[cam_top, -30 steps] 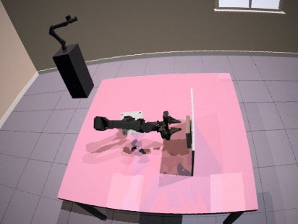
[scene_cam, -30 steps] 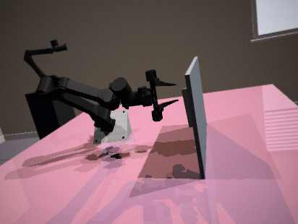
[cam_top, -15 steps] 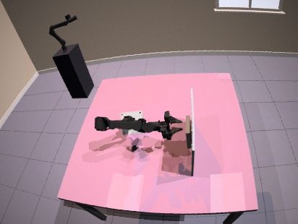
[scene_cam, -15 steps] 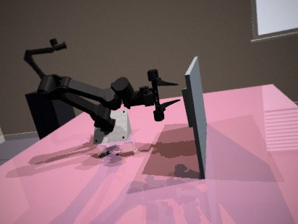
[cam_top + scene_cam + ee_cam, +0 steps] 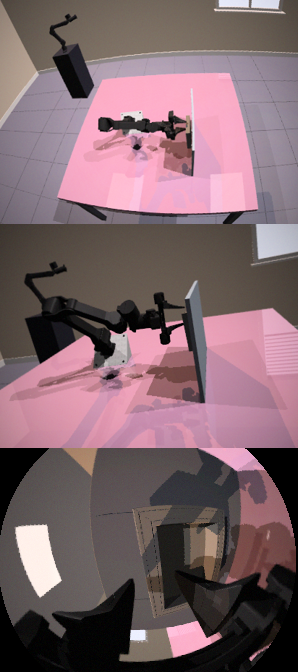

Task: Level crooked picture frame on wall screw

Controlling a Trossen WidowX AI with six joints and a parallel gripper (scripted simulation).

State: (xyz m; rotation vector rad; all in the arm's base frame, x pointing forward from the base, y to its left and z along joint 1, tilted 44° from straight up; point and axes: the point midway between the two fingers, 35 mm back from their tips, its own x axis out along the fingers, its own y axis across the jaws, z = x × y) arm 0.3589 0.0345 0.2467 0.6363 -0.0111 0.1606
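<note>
The picture frame lies 2 cm ahead of my gripper tip and 5 cm below it. Round my gripper tip: thin wall panel: 3 cm ahead, 6 cm below.
</note>
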